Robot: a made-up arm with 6 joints.
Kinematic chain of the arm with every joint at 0, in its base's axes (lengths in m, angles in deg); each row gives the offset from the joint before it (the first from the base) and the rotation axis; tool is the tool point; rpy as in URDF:
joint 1: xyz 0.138 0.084 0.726 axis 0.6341 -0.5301 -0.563
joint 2: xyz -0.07 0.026 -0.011 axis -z
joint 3: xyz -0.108 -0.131 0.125 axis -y
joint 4: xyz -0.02 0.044 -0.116 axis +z
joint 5: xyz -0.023 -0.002 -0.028 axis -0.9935 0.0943 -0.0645
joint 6: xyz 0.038 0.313 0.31 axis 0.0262 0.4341 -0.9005
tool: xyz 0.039 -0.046 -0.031 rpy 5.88 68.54 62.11
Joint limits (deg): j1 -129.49..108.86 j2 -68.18..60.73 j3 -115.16..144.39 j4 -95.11..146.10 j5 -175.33..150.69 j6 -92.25..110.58
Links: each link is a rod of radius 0.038 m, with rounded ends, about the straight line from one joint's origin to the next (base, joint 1, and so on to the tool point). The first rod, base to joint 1, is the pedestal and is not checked.
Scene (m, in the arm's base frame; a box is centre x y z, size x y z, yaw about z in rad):
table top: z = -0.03
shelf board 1: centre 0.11 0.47 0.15 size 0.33 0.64 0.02 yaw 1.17
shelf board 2: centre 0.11 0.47 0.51 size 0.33 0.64 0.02 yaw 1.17
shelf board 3: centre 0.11 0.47 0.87 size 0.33 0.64 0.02 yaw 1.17
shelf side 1: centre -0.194 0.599 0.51 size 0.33 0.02 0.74 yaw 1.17
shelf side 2: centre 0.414 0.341 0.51 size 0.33 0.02 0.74 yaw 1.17
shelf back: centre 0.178 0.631 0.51 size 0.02 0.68 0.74 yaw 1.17
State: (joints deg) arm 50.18 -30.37 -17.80 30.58 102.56 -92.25
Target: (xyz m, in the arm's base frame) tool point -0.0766 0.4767 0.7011
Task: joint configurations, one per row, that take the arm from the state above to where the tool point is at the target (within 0.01 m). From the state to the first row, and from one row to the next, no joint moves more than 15 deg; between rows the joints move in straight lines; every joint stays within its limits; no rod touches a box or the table.
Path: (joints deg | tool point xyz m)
1: 37.55 -36.25 -12.99 26.76 101.51 -84.71 | -0.0199 0.3758 0.2812
2: 24.92 -42.14 -8.18 22.94 100.47 -77.16 | -0.0547 0.2909 0.2829
3: 12.29 -48.02 -3.36 19.12 99.42 -69.62 | -0.0837 0.2178 0.3011
4: 10.97 -52.05 -8.11 12.20 85.85 -64.48 | -0.1640 0.2265 0.3703
5: 9.65 -56.08 -12.86 5.29 72.28 -59.35 | -0.2110 0.2350 0.4544
6: 8.34 -60.12 -17.61 -1.62 58.71 -54.21 | -0.2241 0.2450 0.5426
7: 7.02 -64.15 -22.36 -8.54 45.15 -49.08 | -0.2070 0.2560 0.6265
8: 5.70 -68.18 -27.11 -15.45 31.58 -43.94 | -0.1659 0.2661 0.7011
9: 16.06 -58.39 -20.50 -8.97 36.40 -53.51 | -0.1583 0.3342 0.6938
10: 26.41 -48.60 -13.89 -2.48 41.21 -63.08 | -0.1299 0.4065 0.6925
11: 36.76 -38.81 -7.28 4.01 46.03 -72.64 | -0.0766 0.4767 0.7011

